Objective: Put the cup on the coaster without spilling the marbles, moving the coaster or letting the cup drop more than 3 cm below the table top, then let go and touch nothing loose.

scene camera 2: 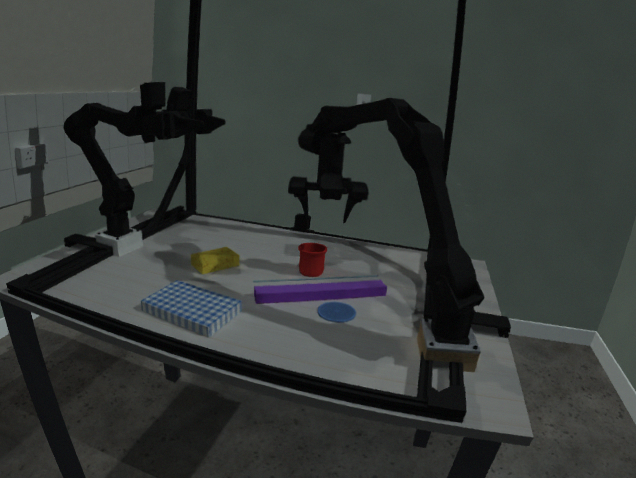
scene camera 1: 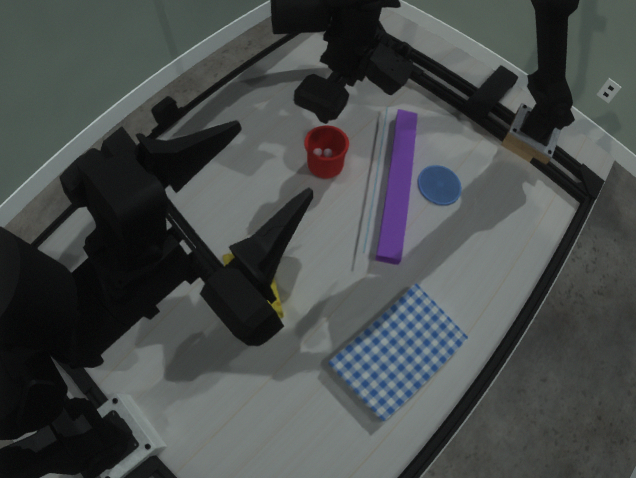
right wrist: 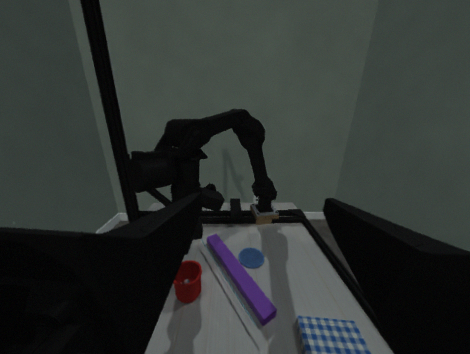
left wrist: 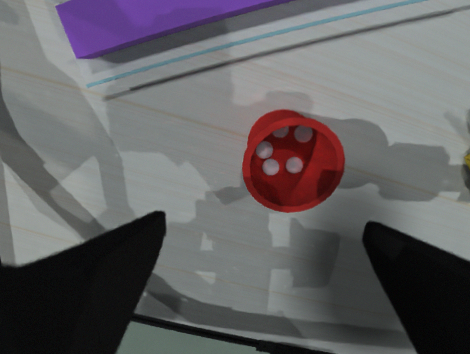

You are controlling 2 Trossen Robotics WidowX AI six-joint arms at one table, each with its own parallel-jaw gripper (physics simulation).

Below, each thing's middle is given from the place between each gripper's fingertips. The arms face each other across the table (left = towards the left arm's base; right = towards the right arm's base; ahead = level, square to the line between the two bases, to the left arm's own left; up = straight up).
Now: the purple bar point(scene camera 2: 314, 289) 100 mm ahead of my left hand, 50 mm to the left of it and 130 mm below it. From my left hand the other things lie so: blue coaster point(scene camera 1: 438, 184): 160 mm ahead, 120 mm to the left, 140 mm below; then yellow sponge point(scene camera 2: 209, 261): 120 mm ahead, 250 mm to the right, 130 mm below.
My right hand is 36 cm above the yellow sponge, 5 cm past it and 4 cm to the left of it. The rest, counted from my right hand: blue coaster 37 cm below, 33 cm to the left, 1 cm behind; then purple bar 36 cm below, 26 cm to the left, 7 cm behind.
